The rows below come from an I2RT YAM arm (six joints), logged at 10 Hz.
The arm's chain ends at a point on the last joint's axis. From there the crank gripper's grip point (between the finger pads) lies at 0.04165 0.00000 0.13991 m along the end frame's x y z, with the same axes.
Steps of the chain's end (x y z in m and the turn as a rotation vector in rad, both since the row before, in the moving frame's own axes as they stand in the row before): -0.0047 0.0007 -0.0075 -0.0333 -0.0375 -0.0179; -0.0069 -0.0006 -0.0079 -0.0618 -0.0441 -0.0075; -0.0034 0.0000 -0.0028 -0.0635 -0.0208 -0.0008; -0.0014 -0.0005 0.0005 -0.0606 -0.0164 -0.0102; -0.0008 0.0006 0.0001 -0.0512 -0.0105 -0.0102; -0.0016 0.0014 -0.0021 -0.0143 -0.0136 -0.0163; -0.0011 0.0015 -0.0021 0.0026 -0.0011 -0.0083
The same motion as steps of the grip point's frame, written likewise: -0.0099 0.0047 -0.0061 -0.0333 -0.0375 -0.0179; -0.0131 0.0078 -0.0065 -0.0618 -0.0441 -0.0075; -0.0063 0.0089 -0.0022 -0.0635 -0.0208 -0.0008; -0.0037 0.0076 0.0009 -0.0606 -0.0164 -0.0102; -0.0022 0.0074 0.0004 -0.0512 -0.0105 -0.0102; -0.0035 0.0027 -0.0016 -0.0143 -0.0136 -0.0163; -0.0013 0.0008 -0.0021 0.0026 -0.0011 -0.0083
